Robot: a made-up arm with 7 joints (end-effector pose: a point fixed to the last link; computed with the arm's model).
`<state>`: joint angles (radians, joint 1 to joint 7).
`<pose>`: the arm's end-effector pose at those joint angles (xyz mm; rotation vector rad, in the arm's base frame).
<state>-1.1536 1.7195 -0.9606 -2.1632 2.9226 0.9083 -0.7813</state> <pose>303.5 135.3 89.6 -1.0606 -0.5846 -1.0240</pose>
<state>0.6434 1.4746 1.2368 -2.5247 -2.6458 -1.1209 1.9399</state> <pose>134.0 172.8 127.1 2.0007 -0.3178 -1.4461</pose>
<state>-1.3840 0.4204 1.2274 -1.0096 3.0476 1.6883 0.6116</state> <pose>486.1 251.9 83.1 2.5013 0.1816 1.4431</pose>
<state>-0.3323 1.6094 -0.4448 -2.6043 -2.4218 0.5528 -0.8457</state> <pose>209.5 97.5 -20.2 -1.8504 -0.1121 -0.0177</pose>
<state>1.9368 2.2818 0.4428 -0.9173 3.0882 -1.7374 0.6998</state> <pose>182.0 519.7 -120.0 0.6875 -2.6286 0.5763</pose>
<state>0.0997 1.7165 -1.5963 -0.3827 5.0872 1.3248 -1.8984</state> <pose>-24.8 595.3 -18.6 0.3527 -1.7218 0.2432</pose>
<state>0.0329 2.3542 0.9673 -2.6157 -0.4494 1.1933 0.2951</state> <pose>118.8 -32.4 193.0 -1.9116 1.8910 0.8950</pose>
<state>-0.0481 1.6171 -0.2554 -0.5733 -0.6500 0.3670 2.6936</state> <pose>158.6 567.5 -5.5 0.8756 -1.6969 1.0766</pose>
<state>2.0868 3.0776 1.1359 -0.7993 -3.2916 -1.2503 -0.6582</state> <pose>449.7 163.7 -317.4 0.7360 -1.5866 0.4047</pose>
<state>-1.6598 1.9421 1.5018 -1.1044 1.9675 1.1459 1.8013</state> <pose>-270.0 444.3 155.2 -2.5683 -0.9462 -1.0276</pose>
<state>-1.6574 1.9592 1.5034 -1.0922 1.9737 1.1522 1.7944</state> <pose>-276.3 442.7 154.1 -2.5554 -0.9600 -1.0279</pose>
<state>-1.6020 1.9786 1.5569 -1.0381 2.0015 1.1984 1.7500</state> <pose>-277.6 448.5 157.7 -2.5202 -0.9725 -1.0096</pose>
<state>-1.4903 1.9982 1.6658 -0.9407 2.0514 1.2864 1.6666</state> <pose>-271.6 461.5 167.8 -2.4550 -0.9778 -0.9861</pose>
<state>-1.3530 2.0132 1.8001 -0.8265 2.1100 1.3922 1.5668</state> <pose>-257.9 476.9 182.2 -2.3720 -0.9722 -0.9813</pose>
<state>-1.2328 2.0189 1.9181 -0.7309 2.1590 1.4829 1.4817</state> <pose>-240.4 489.9 195.2 -2.3015 -0.9595 -0.9966</pose>
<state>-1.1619 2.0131 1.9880 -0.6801 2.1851 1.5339 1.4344</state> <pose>-225.6 498.5 201.4 -2.2689 -0.9477 -1.0108</pose>
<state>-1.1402 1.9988 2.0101 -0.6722 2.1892 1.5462 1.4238</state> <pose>-216.4 503.4 200.8 -2.2723 -0.9402 -1.0119</pose>
